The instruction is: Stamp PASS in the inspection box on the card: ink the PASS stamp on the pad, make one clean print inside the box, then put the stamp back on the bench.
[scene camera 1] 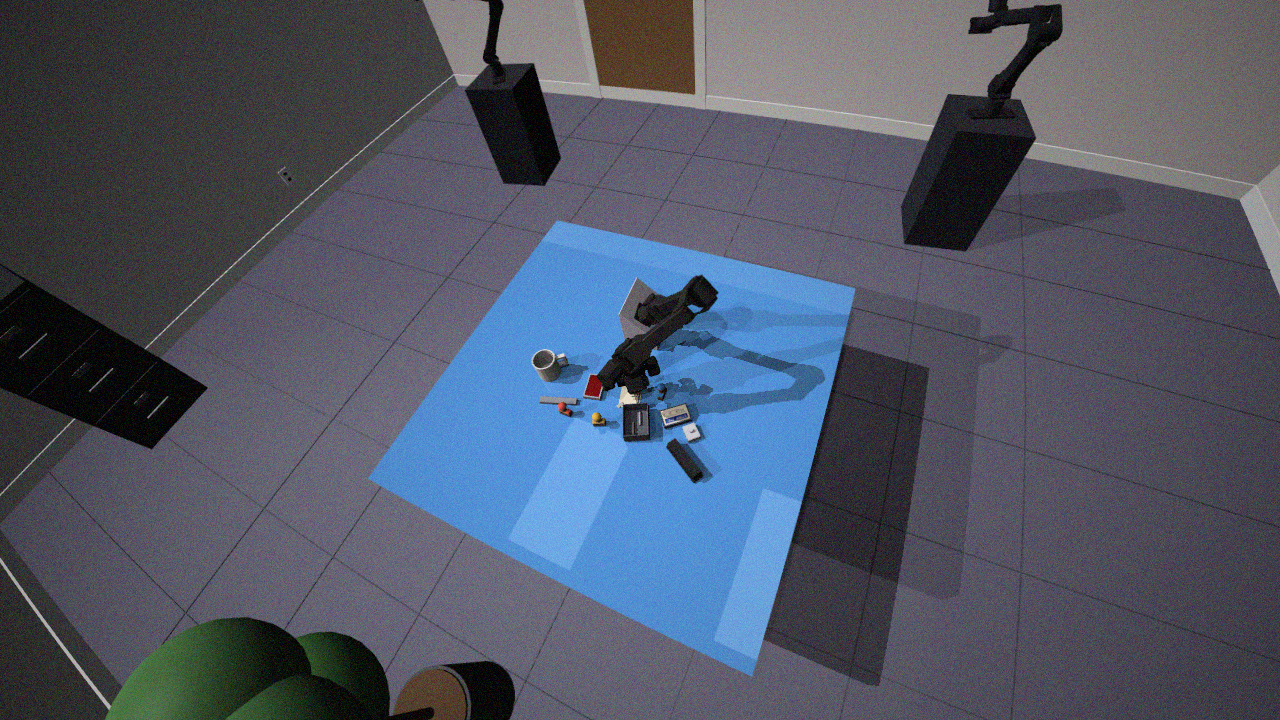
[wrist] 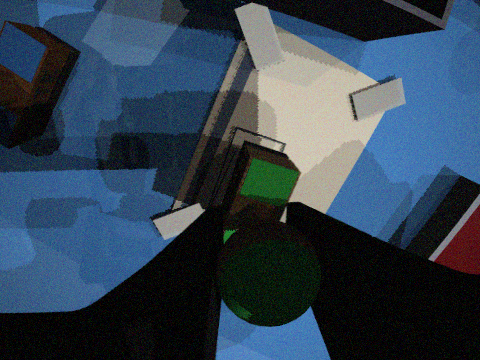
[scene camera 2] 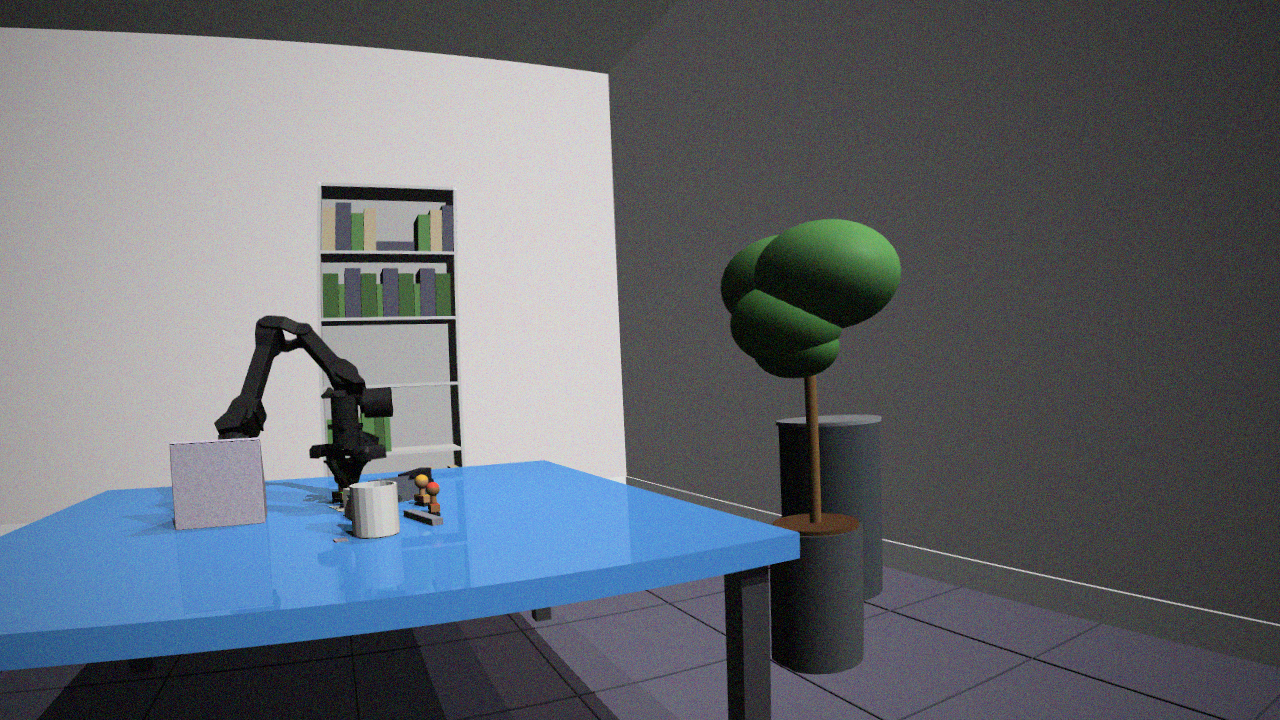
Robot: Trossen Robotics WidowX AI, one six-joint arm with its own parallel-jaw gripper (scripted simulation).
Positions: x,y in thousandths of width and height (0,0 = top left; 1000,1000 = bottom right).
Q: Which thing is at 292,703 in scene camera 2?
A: A white mug.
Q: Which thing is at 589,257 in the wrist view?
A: A cream card.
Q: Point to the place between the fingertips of my gripper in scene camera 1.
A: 494,537
